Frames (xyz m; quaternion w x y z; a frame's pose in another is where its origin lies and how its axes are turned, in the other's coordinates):
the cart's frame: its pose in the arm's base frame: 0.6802 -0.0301 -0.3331 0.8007 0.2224 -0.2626 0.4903
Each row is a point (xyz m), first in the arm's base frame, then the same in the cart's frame.
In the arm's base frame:
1: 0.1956 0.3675 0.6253
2: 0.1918 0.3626 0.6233
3: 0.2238 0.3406 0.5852
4: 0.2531 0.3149 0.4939
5: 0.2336 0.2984 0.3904
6: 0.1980 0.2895 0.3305
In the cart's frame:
1: 0.6931 0.6988 0.5855
2: 0.6871 0.6999 0.5878
3: 0.6602 0.6581 0.5657
4: 0.5959 0.6118 0.5059
5: 0.5114 0.6123 0.4410
6: 0.4536 0.6347 0.4079

